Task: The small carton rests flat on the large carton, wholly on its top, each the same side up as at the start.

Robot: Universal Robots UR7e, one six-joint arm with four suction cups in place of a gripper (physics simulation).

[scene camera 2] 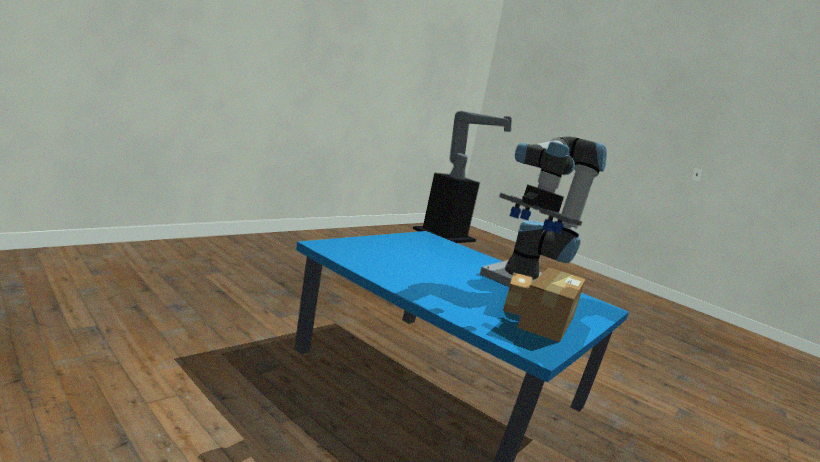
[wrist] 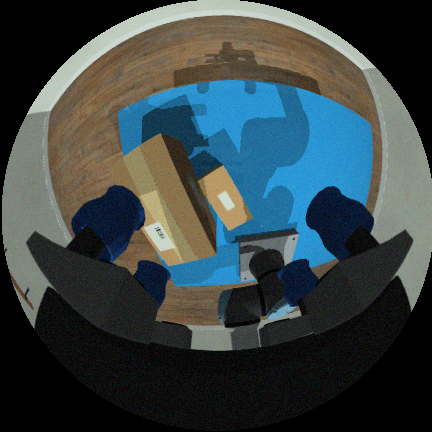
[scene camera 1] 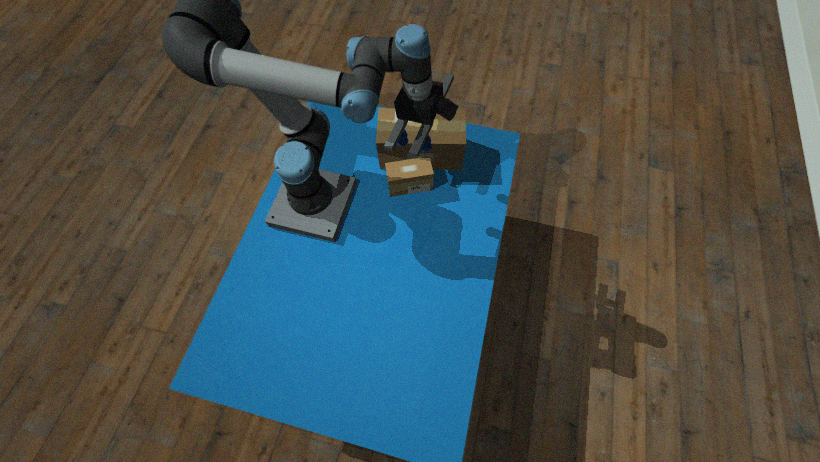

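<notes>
The small carton stands on the blue table, close beside a long side of the large carton; whether they touch is unclear. Its top has a white label. The large carton stands on the table near one end, taller and longer, with a taped seam and a white label on top. My gripper, with four blue suction cups, is open and holds nothing. It hangs well above the cartons and hides part of the large carton's top in scene camera 1.
The arm's grey base plate stands on the blue table, near both cartons. A black stand with a grey bent arm stands on the floor behind the table.
</notes>
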